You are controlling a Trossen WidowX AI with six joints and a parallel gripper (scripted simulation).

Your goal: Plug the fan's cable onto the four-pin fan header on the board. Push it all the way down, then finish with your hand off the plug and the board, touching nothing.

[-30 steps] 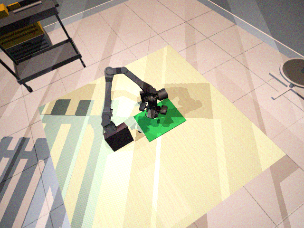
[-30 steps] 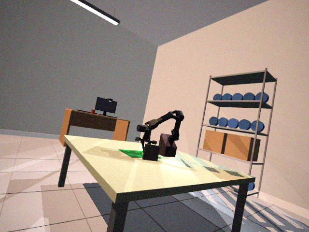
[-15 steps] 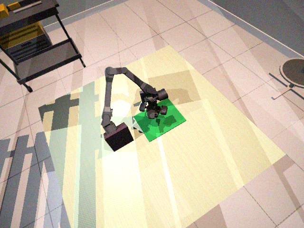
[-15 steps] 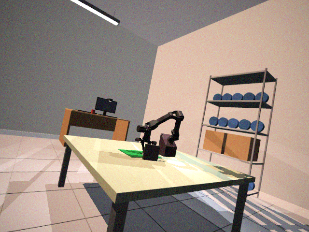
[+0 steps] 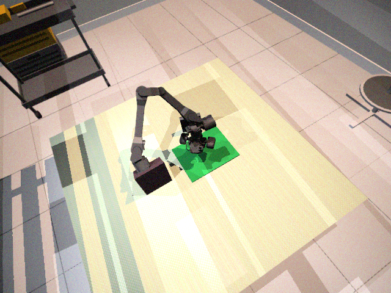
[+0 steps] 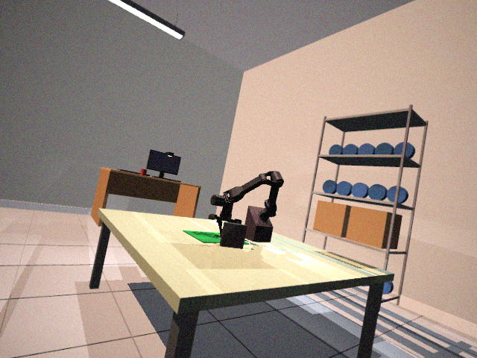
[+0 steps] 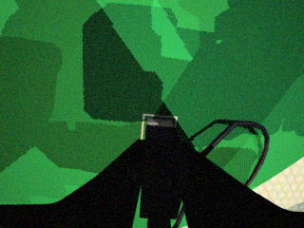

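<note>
My gripper tip is 10 mm to the right of the dark fan plug and 10 mm below it. Round my gripper tip: fan header (20 mm below, 10 mm to the left); then green board (40 mm below, 30 mm ahead, 20 mm to the right); then dark fan block (150 mm to the left, 30 mm above, 20 mm ahead).
</note>
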